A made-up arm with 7 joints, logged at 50 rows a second.
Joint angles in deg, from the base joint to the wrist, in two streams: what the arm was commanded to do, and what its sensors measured. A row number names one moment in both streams.
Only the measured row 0 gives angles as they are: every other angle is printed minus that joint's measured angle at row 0.
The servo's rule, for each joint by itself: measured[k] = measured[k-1] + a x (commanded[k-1-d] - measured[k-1]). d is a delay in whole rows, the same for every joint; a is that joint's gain. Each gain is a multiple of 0.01, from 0.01 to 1. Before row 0 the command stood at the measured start. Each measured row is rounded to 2 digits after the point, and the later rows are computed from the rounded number. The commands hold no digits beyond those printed.
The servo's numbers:
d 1
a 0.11 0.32 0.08 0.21 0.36 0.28 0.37
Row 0, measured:
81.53, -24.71, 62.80, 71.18, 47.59, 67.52, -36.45
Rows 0 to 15, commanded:
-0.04, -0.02, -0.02, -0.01, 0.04, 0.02, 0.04
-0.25, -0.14, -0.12, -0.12, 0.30, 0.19, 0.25
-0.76, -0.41, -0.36, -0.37, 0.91, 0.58, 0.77
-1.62, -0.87, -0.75, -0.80, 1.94, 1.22, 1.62
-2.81, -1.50, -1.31, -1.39, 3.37, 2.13, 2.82
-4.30, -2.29, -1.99, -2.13, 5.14, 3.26, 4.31
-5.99, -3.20, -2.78, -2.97, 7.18, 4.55, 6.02
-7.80, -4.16, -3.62, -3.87, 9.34, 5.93, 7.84
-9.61, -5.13, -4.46, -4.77, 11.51, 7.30, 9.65
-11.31, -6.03, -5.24, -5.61, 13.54, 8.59, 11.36
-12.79, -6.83, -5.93, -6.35, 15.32, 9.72, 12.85
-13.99, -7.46, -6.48, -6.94, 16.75, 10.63, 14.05
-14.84, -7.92, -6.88, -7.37, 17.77, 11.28, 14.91
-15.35, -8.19, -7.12, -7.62, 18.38, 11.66, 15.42
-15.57, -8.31, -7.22, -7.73, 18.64, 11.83, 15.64
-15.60, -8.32, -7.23, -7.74, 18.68, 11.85, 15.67
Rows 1 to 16, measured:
0.00, 0.00, 0.00, 0.00, 0.00, 0.00, 0.00
0.00, -0.01, 0.00, 0.00, 0.01, 0.01, 0.01
-0.03, -0.05, -0.01, -0.03, 0.11, 0.06, 0.10
-0.11, -0.17, -0.04, -0.10, 0.40, 0.21, 0.35
-0.28, -0.39, -0.10, -0.25, 0.95, 0.49, 0.82
-0.56, -0.75, -0.20, -0.49, 1.82, 0.95, 1.56
-0.97, -1.24, -0.34, -0.83, 3.02, 1.60, 2.58
-1.52, -1.87, -0.54, -1.28, 4.52, 2.43, 3.85
-2.21, -2.60, -0.79, -1.82, 6.26, 3.41, 5.33
-3.02, -3.41, -1.08, -2.44, 8.15, 4.50, 6.93
-3.93, -4.25, -1.41, -3.11, 10.09, 5.65, 8.57
-4.90, -5.08, -1.77, -3.79, 11.97, 6.79, 10.15
-5.90, -5.84, -2.15, -4.45, 13.69, 7.87, 11.59
-6.88, -6.51, -2.53, -5.06, 15.16, 8.82, 12.82
-7.81, -7.05, -2.90, -5.60, 16.32, 9.62, 13.78
-8.66, -7.45, -3.25, -6.05, 17.16, 10.24, 14.47

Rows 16 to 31, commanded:
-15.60, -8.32, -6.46, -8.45, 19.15, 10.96, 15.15
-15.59, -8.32, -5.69, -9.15, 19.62, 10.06, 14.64
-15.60, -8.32, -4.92, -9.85, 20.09, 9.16, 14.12
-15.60, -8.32, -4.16, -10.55, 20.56, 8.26, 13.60
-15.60, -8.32, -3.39, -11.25, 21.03, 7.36, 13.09
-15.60, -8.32, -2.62, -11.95, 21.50, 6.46, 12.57
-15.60, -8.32, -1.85, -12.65, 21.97, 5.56, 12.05
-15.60, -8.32, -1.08, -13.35, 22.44, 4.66, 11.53
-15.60, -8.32, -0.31, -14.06, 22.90, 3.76, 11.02
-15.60, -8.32, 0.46, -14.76, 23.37, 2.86, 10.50
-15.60, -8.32, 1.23, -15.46, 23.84, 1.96, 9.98
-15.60, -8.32, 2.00, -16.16, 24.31, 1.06, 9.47
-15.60, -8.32, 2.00, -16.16, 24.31, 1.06, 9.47
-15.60, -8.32, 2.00, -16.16, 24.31, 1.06, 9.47
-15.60, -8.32, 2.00, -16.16, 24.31, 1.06, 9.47
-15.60, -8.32, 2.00, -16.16, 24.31, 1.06, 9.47
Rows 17 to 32, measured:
-9.42, -7.73, -3.57, -6.40, 17.71, 10.69, 14.91
-10.10, -7.92, -3.80, -6.83, 18.23, 10.77, 15.00
-10.70, -8.05, -3.95, -7.32, 18.73, 10.57, 14.87
-11.24, -8.14, -4.03, -7.85, 19.22, 10.18, 14.59
-11.72, -8.20, -4.04, -8.42, 19.70, 9.64, 14.22
-12.15, -8.24, -3.99, -9.01, 20.18, 9.00, 13.80
-12.53, -8.27, -3.88, -9.63, 20.66, 8.29, 13.34
-12.87, -8.29, -3.72, -10.26, 21.13, 7.53, 12.86
-13.17, -8.30, -3.51, -10.91, 21.60, 6.73, 12.37
-13.44, -8.31, -3.25, -11.57, 22.07, 5.90, 11.87
-13.68, -8.31, -2.95, -12.24, 22.54, 5.05, 11.36
-13.89, -8.31, -2.62, -12.92, 23.01, 4.18, 10.85
-14.08, -8.31, -2.25, -13.60, 23.48, 3.31, 10.34
-14.25, -8.31, -1.91, -14.14, 23.78, 2.68, 10.02
-14.40, -8.31, -1.60, -14.56, 23.97, 2.23, 9.82
-14.53, -8.31, -1.31, -14.90, 24.09, 1.90, 9.69

